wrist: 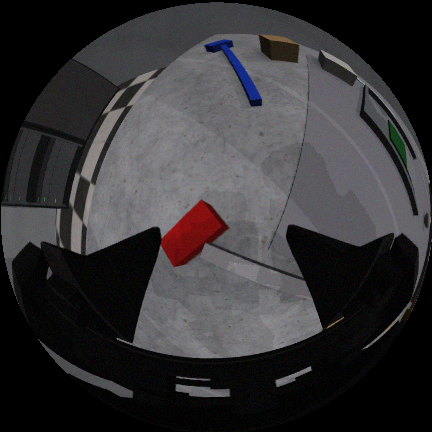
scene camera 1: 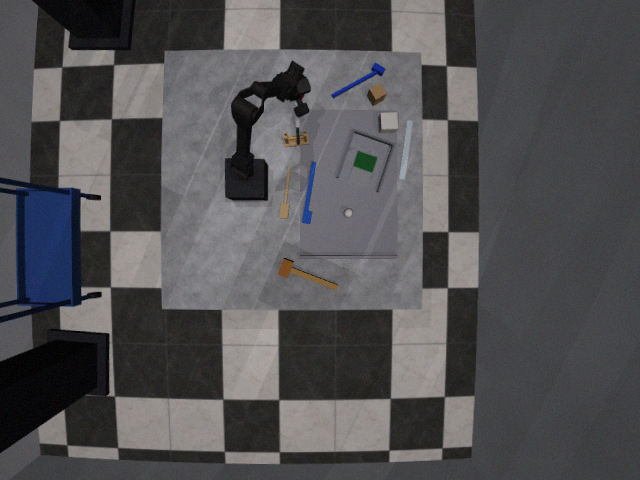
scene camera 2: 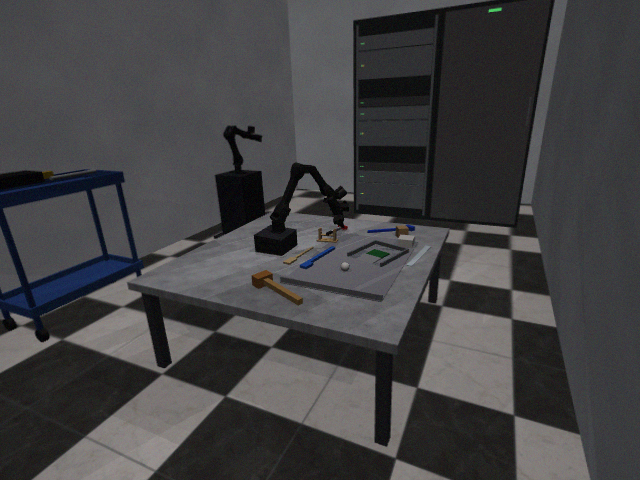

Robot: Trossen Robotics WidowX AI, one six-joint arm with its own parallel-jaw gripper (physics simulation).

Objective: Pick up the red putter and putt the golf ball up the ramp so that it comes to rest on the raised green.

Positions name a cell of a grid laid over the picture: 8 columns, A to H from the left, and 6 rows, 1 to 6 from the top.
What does my gripper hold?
Nothing.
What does the blue mallet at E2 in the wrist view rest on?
The table.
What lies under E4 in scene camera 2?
A grey putting mat.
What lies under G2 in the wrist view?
A walled raised green.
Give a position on a wooden block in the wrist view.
F1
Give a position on a grey putting mat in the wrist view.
At G3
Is my gripper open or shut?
Open.
